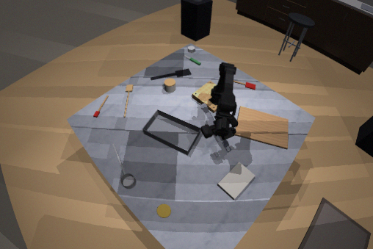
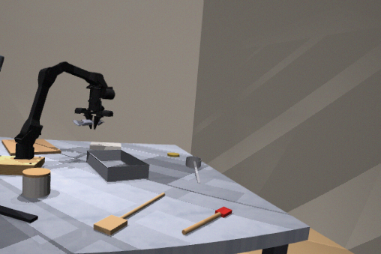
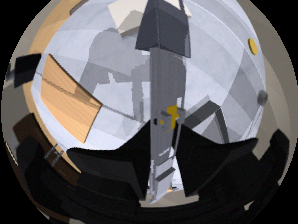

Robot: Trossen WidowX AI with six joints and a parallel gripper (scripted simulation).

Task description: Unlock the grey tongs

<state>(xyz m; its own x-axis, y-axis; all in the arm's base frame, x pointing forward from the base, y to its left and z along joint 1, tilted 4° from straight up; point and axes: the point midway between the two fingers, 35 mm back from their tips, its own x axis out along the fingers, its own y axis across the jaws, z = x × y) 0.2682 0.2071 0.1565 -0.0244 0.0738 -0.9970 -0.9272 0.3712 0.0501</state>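
Now: the yellow lock piece 1 cm ahead of my gripper tip, 2 cm to the left of it and 4 cm above it. Round my gripper tip: wooden board (34 cm behind, 14 cm to the left, 13 cm below); then white slab (7 cm ahead, 23 cm to the left, 13 cm below); then roasting tin (11 cm ahead, 24 cm to the right, 11 cm below).
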